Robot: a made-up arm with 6 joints.
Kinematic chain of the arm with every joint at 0, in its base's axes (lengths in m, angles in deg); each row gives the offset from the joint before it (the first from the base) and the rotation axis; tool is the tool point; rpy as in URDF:
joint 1: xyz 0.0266 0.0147 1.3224 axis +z
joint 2: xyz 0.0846 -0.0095 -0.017 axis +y
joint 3: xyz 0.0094 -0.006 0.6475 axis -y
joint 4: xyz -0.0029 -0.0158 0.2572 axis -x
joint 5: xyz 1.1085 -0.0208 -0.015 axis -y
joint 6: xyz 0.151 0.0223 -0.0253 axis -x
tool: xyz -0.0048 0.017 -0.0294 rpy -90 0 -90
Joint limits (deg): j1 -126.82..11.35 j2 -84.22..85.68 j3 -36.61..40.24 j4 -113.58..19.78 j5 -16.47..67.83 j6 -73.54..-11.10
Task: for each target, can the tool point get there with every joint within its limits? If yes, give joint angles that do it. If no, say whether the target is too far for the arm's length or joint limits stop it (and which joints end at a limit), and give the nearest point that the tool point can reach.
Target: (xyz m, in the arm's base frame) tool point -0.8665 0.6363 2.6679
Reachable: yes | joints -37.42 -71.41 29.91 -44.42 42.93 -47.43
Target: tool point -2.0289 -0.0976 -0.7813
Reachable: no: too far | nearest point -0.7183 -0.7542 0.1537 | short by 1.739 m
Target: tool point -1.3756 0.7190 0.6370
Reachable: no: joint limits stop it (at a limit: joint 1, joint 3, joint 4, joint 5, joint 6) | nearest point -0.3270 -0.2083 0.2403 | short by 1.455 m
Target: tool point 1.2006 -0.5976 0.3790
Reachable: yes | joints -27.70 72.06 -0.08 4.02 12.36 -63.10
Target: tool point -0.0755 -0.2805 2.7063
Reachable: yes | joints -113.62 -55.43 -12.08 -34.65 1.40 -25.36
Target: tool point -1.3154 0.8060 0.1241
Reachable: no: joint limits stop it (at a limit: joint 1, joint 2, joint 3, joint 5, joint 6) | nearest point -0.2821 -0.1471 0.2159 | short by 1.409 m
